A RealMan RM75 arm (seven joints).
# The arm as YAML. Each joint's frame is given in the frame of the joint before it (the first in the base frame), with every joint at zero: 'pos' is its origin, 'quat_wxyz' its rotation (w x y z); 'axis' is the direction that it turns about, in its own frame. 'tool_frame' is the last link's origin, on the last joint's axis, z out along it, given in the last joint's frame.
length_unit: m
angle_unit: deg
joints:
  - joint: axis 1
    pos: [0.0, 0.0, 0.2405]
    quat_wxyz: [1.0, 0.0, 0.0, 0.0]
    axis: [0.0, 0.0, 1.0]
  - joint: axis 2
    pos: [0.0, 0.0, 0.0]
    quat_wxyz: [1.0, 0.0, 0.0, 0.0]
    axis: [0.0, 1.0, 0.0]
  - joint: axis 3
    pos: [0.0, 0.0, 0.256]
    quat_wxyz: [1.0, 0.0, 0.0, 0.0]
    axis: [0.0, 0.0, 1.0]
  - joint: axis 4
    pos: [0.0, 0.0, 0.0]
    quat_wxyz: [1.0, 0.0, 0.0, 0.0]
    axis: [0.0, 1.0, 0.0]
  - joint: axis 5
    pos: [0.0, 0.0, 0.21]
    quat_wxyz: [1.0, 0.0, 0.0, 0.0]
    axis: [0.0, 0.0, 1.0]
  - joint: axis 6
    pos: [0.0, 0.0, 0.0]
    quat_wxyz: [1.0, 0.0, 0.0, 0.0]
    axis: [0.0, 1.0, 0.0]
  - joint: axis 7
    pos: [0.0, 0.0, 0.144]
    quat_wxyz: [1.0, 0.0, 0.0, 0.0]
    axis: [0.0, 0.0, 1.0]
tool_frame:
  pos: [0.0, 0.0, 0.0]
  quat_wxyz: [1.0, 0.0, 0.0, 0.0]
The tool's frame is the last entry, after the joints.
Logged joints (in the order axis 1, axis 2, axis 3, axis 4, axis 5, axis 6, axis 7), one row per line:
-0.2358, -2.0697, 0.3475, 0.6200, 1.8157, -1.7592, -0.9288
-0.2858, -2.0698, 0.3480, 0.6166, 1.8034, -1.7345, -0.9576
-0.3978, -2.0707, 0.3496, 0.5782, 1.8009, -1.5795, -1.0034
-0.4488, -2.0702, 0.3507, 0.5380, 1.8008, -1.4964, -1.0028
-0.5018, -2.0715, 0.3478, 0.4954, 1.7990, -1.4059, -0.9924
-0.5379, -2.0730, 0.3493, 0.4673, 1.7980, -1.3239, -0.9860
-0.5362, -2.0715, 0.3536, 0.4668, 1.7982, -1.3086, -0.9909
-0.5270, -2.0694, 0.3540, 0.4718, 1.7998, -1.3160, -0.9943
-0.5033, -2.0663, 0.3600, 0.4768, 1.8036, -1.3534, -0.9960
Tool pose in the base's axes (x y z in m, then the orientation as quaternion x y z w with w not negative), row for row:
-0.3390, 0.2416, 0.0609, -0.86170, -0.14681, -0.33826, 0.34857
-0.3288, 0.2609, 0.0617, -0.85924, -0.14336, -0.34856, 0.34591
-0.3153, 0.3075, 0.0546, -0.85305, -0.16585, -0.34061, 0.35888
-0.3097, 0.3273, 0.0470, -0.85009, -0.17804, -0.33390, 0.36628
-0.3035, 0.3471, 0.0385, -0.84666, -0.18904, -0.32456, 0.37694
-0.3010, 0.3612, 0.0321, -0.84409, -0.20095, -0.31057, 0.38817
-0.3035, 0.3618, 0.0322, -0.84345, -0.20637, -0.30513, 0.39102
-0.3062, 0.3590, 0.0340, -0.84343, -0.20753, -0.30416, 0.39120
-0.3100, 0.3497, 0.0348, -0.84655, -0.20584, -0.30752, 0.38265
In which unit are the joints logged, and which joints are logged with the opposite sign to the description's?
The joints are logged in radians. Opposite sign: axis 6.
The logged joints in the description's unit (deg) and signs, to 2 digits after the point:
-13.51, -118.59, 19.91, 35.52, 104.03, 100.79, -53.22
-16.38, -118.59, 19.94, 35.33, 103.33, 99.38, -54.87
-22.79, -118.64, 20.03, 33.13, 103.18, 90.50, -57.49
-25.71, -118.61, 20.09, 30.83, 103.18, 85.74, -57.46
-28.75, -118.69, 19.93, 28.38, 103.08, 80.55, -56.86
-30.82, -118.77, 20.01, 26.77, 103.02, 75.85, -56.49
-30.72, -118.69, 20.26, 26.75, 103.03, 74.98, -56.77
-30.19, -118.57, 20.28, 27.03, 103.12, 75.40, -56.97
-28.84, -118.39, 20.63, 27.32, 103.34, 77.54, -57.07

